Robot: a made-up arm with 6 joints. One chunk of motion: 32 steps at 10 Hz.
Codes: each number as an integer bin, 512 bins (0 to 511) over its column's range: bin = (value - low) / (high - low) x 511, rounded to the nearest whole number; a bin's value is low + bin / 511 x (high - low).
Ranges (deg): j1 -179.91..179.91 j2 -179.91..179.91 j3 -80..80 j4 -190.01..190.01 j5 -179.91..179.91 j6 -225.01..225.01
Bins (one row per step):
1: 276 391 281 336 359 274
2: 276 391 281 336 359 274
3: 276 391 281 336 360 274
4: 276 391 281 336 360 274
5: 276 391 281 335 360 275
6: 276 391 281 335 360 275
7: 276 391 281 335 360 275
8: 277 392 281 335 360 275
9: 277 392 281 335 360 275
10: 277 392 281 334 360 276
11: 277 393 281 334 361 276
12: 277 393 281 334 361 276
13: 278 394 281 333 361 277
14: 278 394 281 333 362 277
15: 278 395 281 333 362 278
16: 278 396 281 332 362 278
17: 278 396 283 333 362 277
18: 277 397 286 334 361 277
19: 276 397 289 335 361 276
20: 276 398 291 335 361 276
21: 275 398 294 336 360 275
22: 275 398 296 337 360 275
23: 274 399 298 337 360 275
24: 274 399 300 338 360 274
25: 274 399 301 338 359 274
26: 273 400 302 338 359 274
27: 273 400 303 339 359 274
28: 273 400 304 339 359 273
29: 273 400 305 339 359 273
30: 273 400 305 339 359 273
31: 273 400 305 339 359 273
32: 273 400 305 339 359 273
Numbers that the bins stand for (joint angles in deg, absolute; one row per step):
1: 14.44 95.41 7.98 59.87 72.88 16.29
2: 14.44 95.41 7.98 59.87 72.88 16.29
3: 14.44 95.41 7.98 59.87 73.58 16.29
4: 14.44 95.41 7.98 59.87 73.58 16.29
5: 14.44 95.41 7.98 59.12 73.58 17.17
6: 14.44 95.41 7.98 59.12 73.58 17.17
7: 14.44 95.41 7.98 59.12 73.58 17.17
8: 15.14 96.12 7.98 59.12 73.58 17.17
9: 15.14 96.12 7.98 59.12 73.58 17.17
10: 15.14 96.12 7.98 58.38 73.58 18.05
11: 15.14 96.82 7.98 58.38 74.29 18.05
12: 15.14 96.82 7.98 58.38 74.29 18.05
13: 15.84 97.52 7.98 57.64 74.29 18.93
14: 15.84 97.52 7.98 57.64 74.99 18.93
15: 15.84 98.23 7.98 57.64 74.99 19.81
16: 15.84 98.93 7.98 56.89 74.99 19.81
17: 15.84 98.93 8.61 57.64 74.99 18.93
18: 15.14 99.64 9.55 58.38 74.29 18.93
19: 14.44 99.64 10.49 59.12 74.29 18.05
20: 14.44 100.34 11.12 59.12 74.29 18.05
21: 13.73 100.34 12.05 59.87 73.58 17.17
22: 13.73 100.34 12.68 60.61 73.58 17.17
23: 13.03 101.05 13.31 60.61 73.58 17.17
24: 13.03 101.05 13.93 61.35 73.58 16.29
25: 13.03 101.05 14.25 61.35 72.88 16.29
26: 12.32 101.75 14.56 61.35 72.88 16.29
27: 12.32 101.75 14.87 62.10 72.88 16.29
28: 12.32 101.75 15.19 62.10 72.88 15.41
29: 12.32 101.75 15.50 62.10 72.88 15.41
30: 12.32 101.75 15.50 62.10 72.88 15.41
31: 12.32 101.75 15.50 62.10 72.88 15.41
32: 12.32 101.75 15.50 62.10 72.88 15.41

